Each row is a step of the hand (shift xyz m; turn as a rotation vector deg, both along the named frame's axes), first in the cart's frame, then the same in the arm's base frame.
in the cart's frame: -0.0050 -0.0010 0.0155 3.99 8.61 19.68
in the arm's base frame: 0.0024 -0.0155 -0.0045 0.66 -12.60 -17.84
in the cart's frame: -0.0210 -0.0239 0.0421 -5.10 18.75 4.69
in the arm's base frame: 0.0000 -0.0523 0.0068 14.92 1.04 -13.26
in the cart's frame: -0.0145 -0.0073 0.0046 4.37 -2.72 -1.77
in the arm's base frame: 0.0070 -0.0115 0.0101 -5.01 2.02 0.68
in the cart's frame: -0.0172 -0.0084 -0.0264 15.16 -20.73 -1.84
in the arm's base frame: 0.0105 0.0141 0.0275 -24.35 -0.84 8.34
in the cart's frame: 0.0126 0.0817 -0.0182 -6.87 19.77 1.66
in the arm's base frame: 0.0395 0.0498 -0.0559 17.13 3.44 -11.63
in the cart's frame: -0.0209 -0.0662 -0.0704 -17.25 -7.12 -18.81
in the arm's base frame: -0.0180 0.0299 0.0925 10.81 7.91 22.86
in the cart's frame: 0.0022 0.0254 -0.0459 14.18 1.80 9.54
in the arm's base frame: 0.0162 0.0498 0.0033 -10.92 -2.84 -12.96
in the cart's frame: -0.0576 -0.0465 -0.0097 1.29 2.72 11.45
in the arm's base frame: 0.0193 -0.0280 0.0665 -0.15 -8.51 -8.23
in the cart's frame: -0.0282 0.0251 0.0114 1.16 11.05 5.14
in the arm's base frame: 0.0368 -0.0103 -0.0098 5.30 -0.05 -11.04
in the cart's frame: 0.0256 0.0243 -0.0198 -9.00 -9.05 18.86
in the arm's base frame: -0.0049 0.0347 -0.0203 0.66 -22.70 1.64
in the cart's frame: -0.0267 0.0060 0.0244 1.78 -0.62 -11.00
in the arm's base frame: 0.0234 -0.0280 -0.0032 -1.10 9.92 4.99
